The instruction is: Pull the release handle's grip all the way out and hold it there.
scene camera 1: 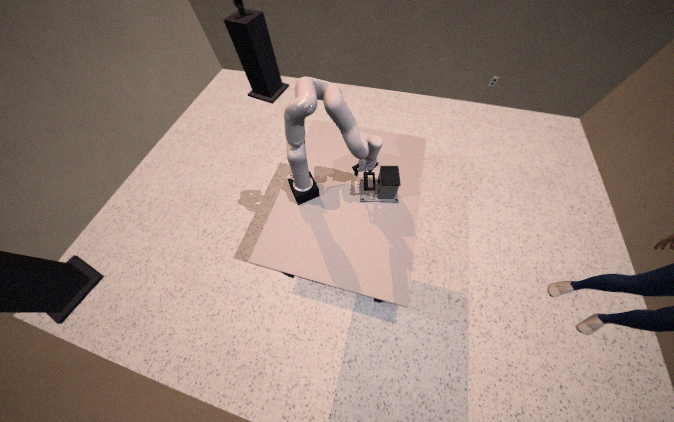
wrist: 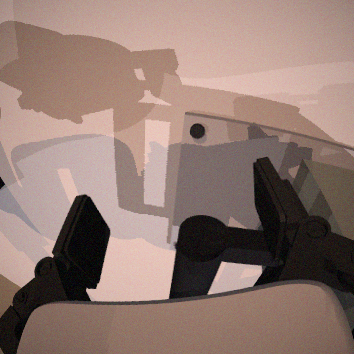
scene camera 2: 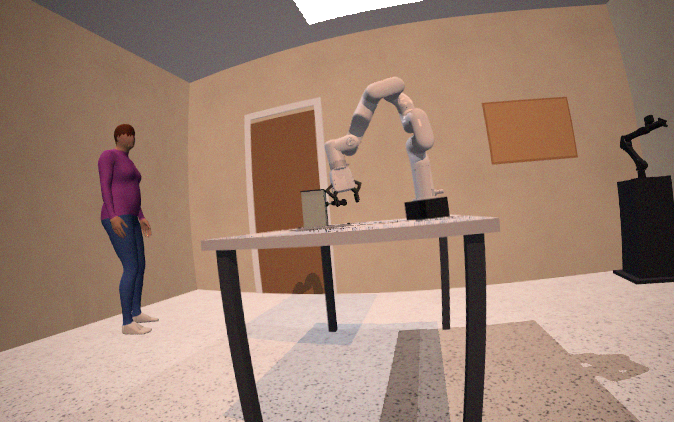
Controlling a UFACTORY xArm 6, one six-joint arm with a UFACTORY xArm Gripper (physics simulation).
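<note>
The release handle (scene camera 1: 366,182) (scene camera 2: 339,202) (wrist: 192,272) is a dark, open rectangular loop. Its thick grip bar stands off the side of a grey-green box (scene camera 1: 388,189) (scene camera 2: 314,210) (wrist: 336,192) with a dark top. My gripper (scene camera 1: 366,169) (scene camera 2: 343,200) (wrist: 172,198) is open at the handle, with its fingers wide apart. In the wrist view the grip bar shows between the fingers, nearer the right one, with a gap on each side. The right finger overlaps the handle's side arm there. The gripper body hides the bar's lower part.
The box stands on a thin base plate (scene camera 1: 378,201) (wrist: 220,132) with dark screws at its corners. The pale table (scene camera 1: 330,250) (scene camera 2: 400,232) carries the black arm base (scene camera 1: 304,194) (scene camera 2: 427,208). A person (scene camera 2: 120,185) stands away from the table.
</note>
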